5 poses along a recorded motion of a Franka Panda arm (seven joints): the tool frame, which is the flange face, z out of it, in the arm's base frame.
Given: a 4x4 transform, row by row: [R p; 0 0 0 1], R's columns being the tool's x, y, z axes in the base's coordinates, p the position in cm. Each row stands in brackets.
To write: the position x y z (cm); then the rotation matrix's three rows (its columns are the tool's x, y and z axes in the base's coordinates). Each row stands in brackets. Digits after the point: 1 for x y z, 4 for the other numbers.
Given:
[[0.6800, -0.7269, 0.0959, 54.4], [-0.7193, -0.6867, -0.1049, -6.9], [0.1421, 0.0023, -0.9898, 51.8], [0, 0, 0, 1]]
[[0.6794, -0.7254, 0.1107, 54.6], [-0.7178, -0.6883, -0.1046, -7.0], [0.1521, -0.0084, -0.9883, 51.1], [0, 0, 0, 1]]
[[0.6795, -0.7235, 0.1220, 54.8], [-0.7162, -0.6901, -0.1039, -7.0], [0.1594, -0.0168, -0.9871, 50.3], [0, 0, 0, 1]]
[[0.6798, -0.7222, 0.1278, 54.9], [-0.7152, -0.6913, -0.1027, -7.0], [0.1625, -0.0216, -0.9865, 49.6], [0, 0, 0, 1]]
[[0.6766, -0.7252, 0.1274, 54.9], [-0.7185, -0.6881, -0.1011, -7.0], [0.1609, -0.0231, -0.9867, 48.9], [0, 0, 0, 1]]
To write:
[54.4, -6.9, 51.8], [[0.6800, -0.7269, 0.0959], [-0.7193, -0.6867, -0.1049], [0.1421, 0.0023, -0.9898]]
[54.6, -7.0, 51.1], [[0.6794, -0.7254, 0.1107], [-0.7178, -0.6883, -0.1046], [0.1521, -0.0084, -0.9883]]
[54.8, -7.0, 50.3], [[0.6795, -0.7235, 0.1220], [-0.7162, -0.6901, -0.1039], [0.1594, -0.0168, -0.9871]]
[54.9, -7.0, 49.6], [[0.6798, -0.7222, 0.1278], [-0.7152, -0.6913, -0.1027], [0.1625, -0.0216, -0.9865]]
[54.9, -7.0, 48.9], [[0.6766, -0.7252, 0.1274], [-0.7185, -0.6881, -0.1011], [0.1609, -0.0231, -0.9867]]

